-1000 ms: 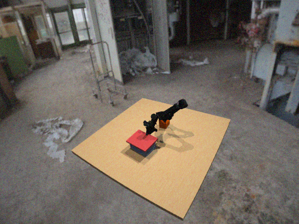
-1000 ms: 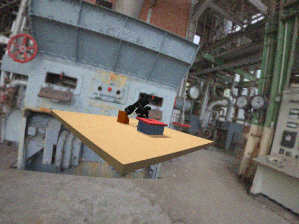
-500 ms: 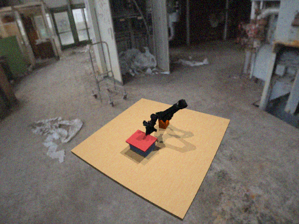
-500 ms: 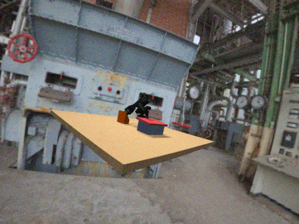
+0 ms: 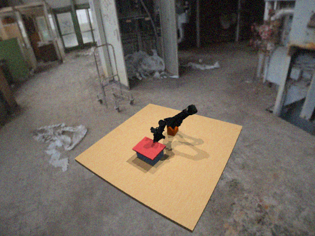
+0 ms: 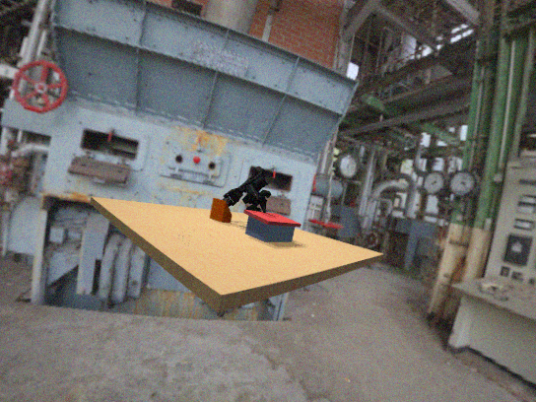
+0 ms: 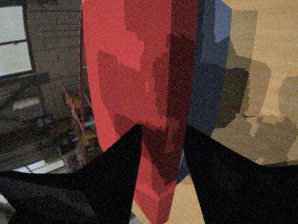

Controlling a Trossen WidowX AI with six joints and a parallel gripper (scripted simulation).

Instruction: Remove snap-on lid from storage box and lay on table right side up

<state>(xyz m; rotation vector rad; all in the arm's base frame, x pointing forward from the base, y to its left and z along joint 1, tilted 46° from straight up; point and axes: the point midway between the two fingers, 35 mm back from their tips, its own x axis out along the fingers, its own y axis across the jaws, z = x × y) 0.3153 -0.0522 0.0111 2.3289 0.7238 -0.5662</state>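
My gripper tip is now 8 cm short of the lid and 2 cm to the left of it. The rest, counted from my gripper tip: storage box (8 cm ahead, 6 cm below, 2 cm to the right).
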